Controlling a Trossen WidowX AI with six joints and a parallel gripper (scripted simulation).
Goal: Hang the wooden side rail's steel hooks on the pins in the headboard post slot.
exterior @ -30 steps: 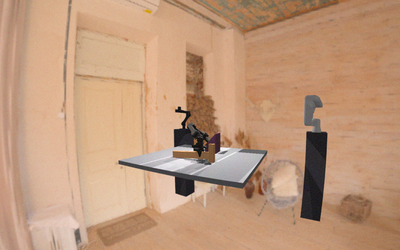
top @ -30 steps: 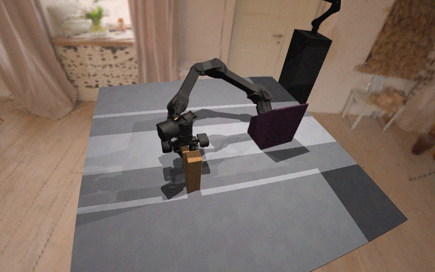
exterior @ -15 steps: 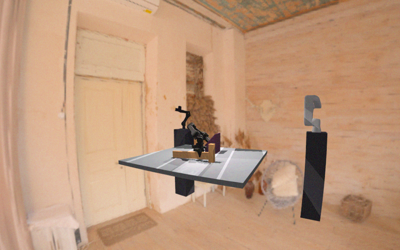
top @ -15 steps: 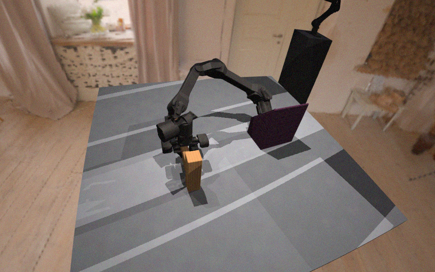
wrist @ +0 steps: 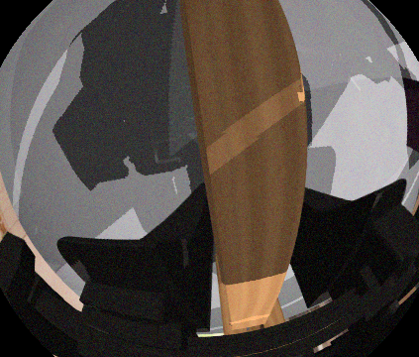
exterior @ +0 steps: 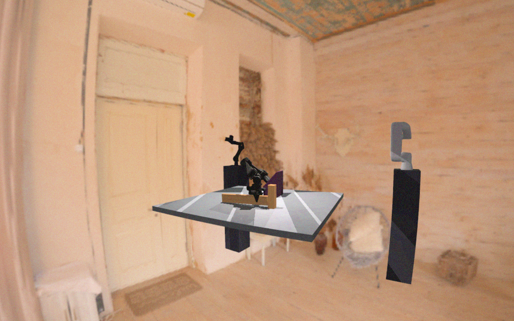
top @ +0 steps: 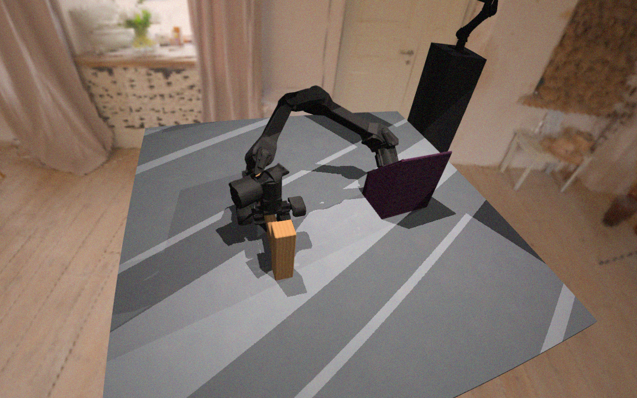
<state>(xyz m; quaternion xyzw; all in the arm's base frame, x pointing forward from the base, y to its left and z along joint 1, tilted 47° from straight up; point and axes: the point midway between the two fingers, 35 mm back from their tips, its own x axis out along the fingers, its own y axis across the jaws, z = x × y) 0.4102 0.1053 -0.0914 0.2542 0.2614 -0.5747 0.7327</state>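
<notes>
Now: gripper tip 120 mm to the right of the wooden headboard post, 50 mm below it and 20 mm past it.
</notes>
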